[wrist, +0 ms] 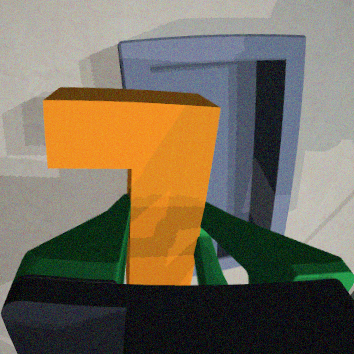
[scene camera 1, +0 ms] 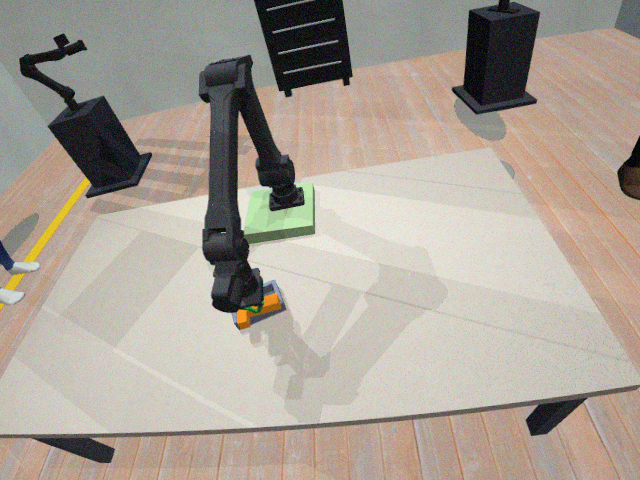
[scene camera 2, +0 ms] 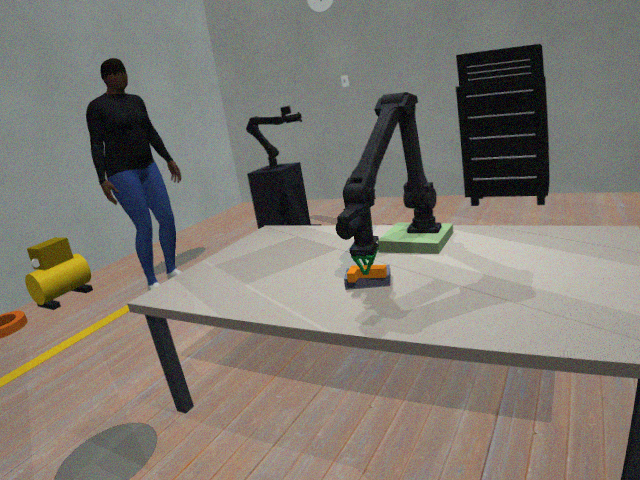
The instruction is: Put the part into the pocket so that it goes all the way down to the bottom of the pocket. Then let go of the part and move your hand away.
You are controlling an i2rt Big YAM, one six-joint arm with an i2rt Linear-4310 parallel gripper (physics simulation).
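Places are measured from the arm's base along level axes (x up, y right, z ahead), in metres.
Pixels of known places: gripper, fingertip midpoint: (wrist: 161, 208) (scene camera 1: 257, 307) (scene camera 2: 367, 272); arm's base, origin of the base link: (scene camera 1: 287, 200) (scene camera 2: 424, 229).
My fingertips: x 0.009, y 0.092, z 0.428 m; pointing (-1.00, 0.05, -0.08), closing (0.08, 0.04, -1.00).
Note:
Ahead of a thing's pixels: the offset from my fingertips to its top centre. Level surfaces: height alone.
The orange L-shaped part {dz +0.015, dx +0.017, dy -0.005 m} (scene camera 1: 271, 303) (scene camera 2: 377, 272) (wrist: 170, 145) is held over the blue-grey block with the pocket {dz -0.033, dx -0.013, dy +0.013 m} (scene camera 1: 265, 318) (scene camera 2: 370, 283) (wrist: 295, 125). My gripper (scene camera 1: 256, 308) (scene camera 2: 366, 271) (wrist: 161, 208) is shut on the long arm of the part with its green fingers. In the wrist view the part lies left of the block's middle, and its short arm reaches past the block's left wall. The right side of the pocket shows as a dark strip. The part hides the pocket's lower left. The height of the part above the rim is hard to tell.
The arm's base stands on a green slab (scene camera 1: 305, 222) (scene camera 2: 400, 246) behind the block, on the pale table {dx -0.049 m} (scene camera 1: 465, 361) (scene camera 2: 465, 330). A person (scene camera 2: 124, 129), a black drawer cabinet (scene camera 2: 504, 124) and another small arm on a dark pedestal (scene camera 2: 279, 191) stand beyond the table.

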